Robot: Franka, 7 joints.
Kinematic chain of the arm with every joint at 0, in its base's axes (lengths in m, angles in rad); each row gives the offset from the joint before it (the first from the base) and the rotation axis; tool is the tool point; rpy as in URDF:
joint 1: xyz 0 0 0.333 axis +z
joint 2: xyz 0 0 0 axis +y
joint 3: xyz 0 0 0.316 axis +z
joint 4: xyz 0.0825 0 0 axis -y
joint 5: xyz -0.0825 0 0.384 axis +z
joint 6: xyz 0 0 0 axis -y
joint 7: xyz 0.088 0 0 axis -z
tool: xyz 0 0 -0.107 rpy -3.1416 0 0
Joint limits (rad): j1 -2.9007..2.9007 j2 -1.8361..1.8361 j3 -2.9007..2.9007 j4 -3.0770..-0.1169 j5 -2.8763..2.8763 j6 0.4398..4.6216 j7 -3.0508..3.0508
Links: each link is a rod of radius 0.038 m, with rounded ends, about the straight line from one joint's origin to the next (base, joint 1, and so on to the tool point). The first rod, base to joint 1, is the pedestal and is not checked.
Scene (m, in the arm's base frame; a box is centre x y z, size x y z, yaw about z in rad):
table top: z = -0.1
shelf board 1: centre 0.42 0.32 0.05 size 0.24 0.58 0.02 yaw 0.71
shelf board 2: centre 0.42 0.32 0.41 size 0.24 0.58 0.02 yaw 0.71
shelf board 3: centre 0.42 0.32 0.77 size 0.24 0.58 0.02 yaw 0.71
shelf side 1: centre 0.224 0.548 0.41 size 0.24 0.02 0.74 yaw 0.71
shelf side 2: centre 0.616 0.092 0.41 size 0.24 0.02 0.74 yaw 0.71
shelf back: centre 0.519 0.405 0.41 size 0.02 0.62 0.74 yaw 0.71
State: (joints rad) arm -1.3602 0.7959 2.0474 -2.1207 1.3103 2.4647 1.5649
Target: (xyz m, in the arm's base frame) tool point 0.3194 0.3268 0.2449
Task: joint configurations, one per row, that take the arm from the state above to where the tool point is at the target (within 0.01 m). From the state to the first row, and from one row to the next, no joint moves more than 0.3 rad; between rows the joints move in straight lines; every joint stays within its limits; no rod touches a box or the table.
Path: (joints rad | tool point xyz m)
1: -1.2558 1.0560 2.1608 -2.2546 1.4041 2.4684 1.6058 | 0.3956 0.2377 0.6176
2: -1.1513 1.3160 2.2742 -2.3886 1.4980 2.4720 1.6468 | 0.3134 0.2377 0.6420
3: -1.0469 1.5760 2.3877 -2.5225 1.5918 2.4757 1.6877 | 0.2403 0.2081 0.6613
4: -0.9425 1.8361 2.5011 -2.6565 1.6857 2.4794 1.7286 | 0.1828 0.1587 0.6678
5: -0.9869 1.7184 2.2135 -2.7967 1.7241 2.5882 1.6690 | 0.1666 0.2525 0.5380
6: -1.0313 1.6007 1.9259 -2.9368 1.7625 2.6970 1.6093 | 0.1314 0.2818 0.3987
7: -1.0758 1.4829 1.6383 -3.0770 1.8009 2.8058 1.5497 | 0.0775 0.2562 0.2824
8: -0.9223 1.1995 1.5455 -2.7912 1.5600 2.6929 1.5573 | 0.1977 0.2977 0.2427
9: -0.7689 0.9160 1.4527 -2.5054 1.3192 2.5800 1.5649 | 0.3194 0.3268 0.2449

